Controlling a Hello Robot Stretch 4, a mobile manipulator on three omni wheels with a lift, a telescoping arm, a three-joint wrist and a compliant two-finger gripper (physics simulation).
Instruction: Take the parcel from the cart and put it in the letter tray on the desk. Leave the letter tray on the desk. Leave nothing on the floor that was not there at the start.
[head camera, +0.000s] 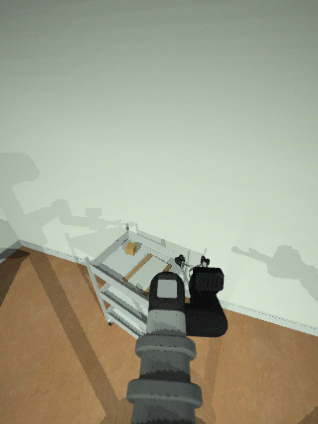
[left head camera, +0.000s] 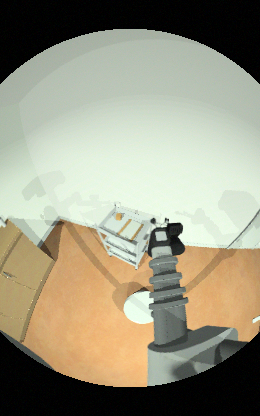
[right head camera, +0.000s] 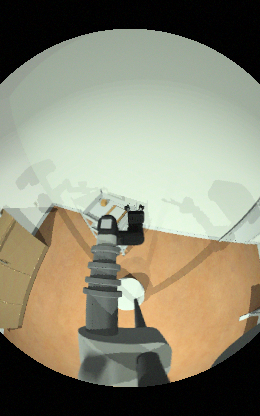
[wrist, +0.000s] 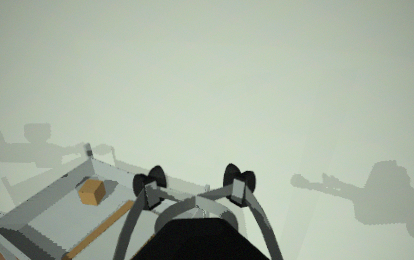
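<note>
Grey cart (head camera: 129, 308), (left head camera: 131, 252), (right head camera: 94, 210), visible. My gripper (wrist: 194, 178), visible.
</note>
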